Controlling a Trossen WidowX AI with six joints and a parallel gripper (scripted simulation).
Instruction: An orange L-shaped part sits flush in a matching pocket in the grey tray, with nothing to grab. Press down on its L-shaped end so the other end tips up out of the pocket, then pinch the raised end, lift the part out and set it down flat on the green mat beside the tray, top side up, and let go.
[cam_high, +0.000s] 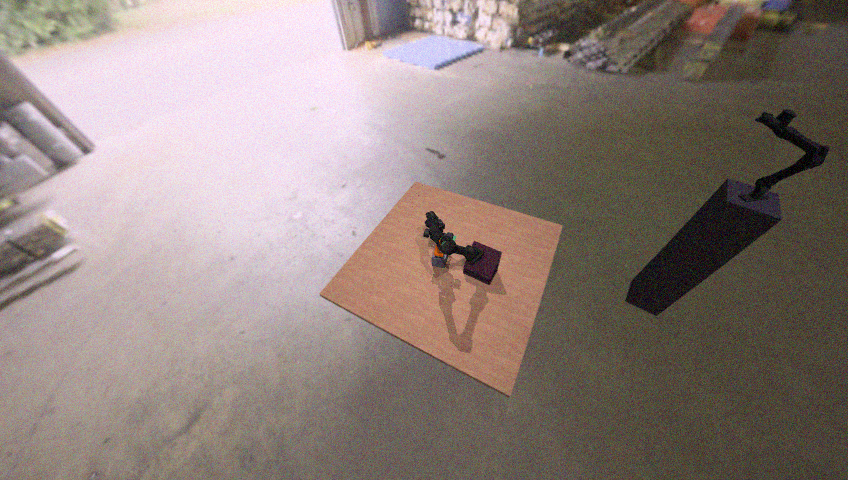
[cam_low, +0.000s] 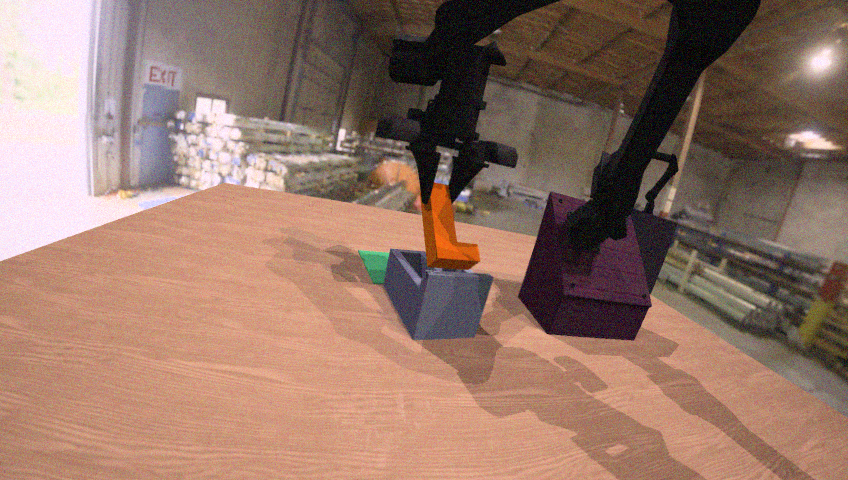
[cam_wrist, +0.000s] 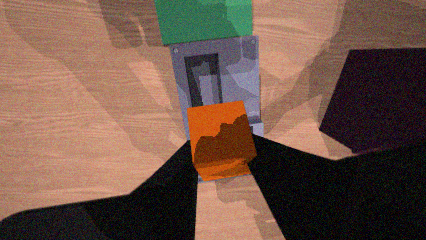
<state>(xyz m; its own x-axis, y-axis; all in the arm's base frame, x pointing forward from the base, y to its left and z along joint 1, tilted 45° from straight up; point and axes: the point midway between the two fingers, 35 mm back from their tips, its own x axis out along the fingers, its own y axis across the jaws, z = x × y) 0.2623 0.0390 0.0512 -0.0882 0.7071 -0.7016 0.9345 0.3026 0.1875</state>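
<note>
Right now my gripper tip is 40 mm short of the green mat, 140 mm to the left of it and 170 mm above it. From my gripper tip the other things lie so: orange L-shaped part (30 mm behind, 30 mm to the left, 30 mm below).
</note>
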